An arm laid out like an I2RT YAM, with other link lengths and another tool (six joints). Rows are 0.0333 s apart.
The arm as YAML. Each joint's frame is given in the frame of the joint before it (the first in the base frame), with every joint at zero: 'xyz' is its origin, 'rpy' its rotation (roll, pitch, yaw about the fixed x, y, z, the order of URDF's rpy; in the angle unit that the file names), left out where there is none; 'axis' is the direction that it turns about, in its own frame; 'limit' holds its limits. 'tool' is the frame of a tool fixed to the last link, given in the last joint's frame.
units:
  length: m
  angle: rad
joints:
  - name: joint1
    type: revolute
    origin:
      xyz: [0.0, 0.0, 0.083]
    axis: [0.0, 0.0, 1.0]
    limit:
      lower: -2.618
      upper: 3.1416
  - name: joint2
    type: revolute
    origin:
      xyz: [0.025, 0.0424, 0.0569]
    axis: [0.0, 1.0, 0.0]
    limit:
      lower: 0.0
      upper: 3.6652
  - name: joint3
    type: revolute
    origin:
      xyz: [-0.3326, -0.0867, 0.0]
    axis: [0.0, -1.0, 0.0]
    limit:
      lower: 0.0
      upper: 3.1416
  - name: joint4
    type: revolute
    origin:
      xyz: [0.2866, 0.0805, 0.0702]
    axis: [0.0, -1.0, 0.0]
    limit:
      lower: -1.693
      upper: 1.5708
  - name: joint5
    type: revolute
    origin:
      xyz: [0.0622, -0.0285, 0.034]
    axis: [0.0, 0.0, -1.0]
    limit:
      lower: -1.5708
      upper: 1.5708
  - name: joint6
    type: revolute
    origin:
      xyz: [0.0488, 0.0, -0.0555]
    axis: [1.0, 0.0, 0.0]
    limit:
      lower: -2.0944
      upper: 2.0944
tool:
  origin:
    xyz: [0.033, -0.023, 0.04]
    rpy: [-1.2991, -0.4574, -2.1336]
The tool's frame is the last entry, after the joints.
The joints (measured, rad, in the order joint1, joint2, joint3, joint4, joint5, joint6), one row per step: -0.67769, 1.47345, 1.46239, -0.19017, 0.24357, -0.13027; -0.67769, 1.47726, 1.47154, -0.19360, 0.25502, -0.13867; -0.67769, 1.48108, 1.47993, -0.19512, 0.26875, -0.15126; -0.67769, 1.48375, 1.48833, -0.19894, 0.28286, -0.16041; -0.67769, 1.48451, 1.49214, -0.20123, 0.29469, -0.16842; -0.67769, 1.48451, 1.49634, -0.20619, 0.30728, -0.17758; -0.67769, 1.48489, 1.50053, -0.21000, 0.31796, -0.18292; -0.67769, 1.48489, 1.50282, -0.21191, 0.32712, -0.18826; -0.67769, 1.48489, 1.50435, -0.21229, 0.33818, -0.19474; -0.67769, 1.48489, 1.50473, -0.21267, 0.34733, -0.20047; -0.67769, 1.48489, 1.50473, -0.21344, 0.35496, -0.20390; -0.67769, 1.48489, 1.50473, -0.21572, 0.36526, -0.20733; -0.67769, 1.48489, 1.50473, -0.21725, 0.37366, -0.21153; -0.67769, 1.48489, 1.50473, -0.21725, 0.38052, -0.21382; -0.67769, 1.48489, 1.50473, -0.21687, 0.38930, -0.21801
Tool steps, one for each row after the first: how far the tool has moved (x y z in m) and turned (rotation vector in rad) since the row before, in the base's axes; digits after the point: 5 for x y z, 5 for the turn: 0.00016, -0.00078, 0.00213, -0.00789, 0.00656, -0.00960; 0.00018, -0.00079, 0.00213, -0.01126, 0.00933, -0.01107; -0.00034, -0.00058, 0.00222, -0.00850, 0.00759, -0.01213; -0.00057, -0.00024, 0.00120, -0.00669, 0.00734, -0.01013; -0.00085, -0.00002, 0.00131, -0.00640, 0.00961, -0.01067; -0.00073, -0.00013, 0.00125, -0.00446, 0.00570, -0.00950; -0.00063, -0.00007, 0.00084, -0.00443, 0.00525, -0.00801; -0.00068, -0.00014, 0.00076, -0.00573, 0.00585, -0.00968; -0.00050, -0.00014, 0.00025, -0.00428, 0.00592, -0.00795; -0.00045, -0.00016, 0.00000, -0.00238, 0.00442, -0.00687; -0.00067, -0.00023, -0.00019, -0.00182, 0.00594, -0.00948; -0.00049, -0.00016, -0.00009, -0.00236, 0.00581, -0.00747; -0.00044, -0.00015, 0.00008, -0.00215, 0.00281, -0.00631; -0.00051, -0.00017, 0.00017, -0.00356, 0.00440, -0.00785
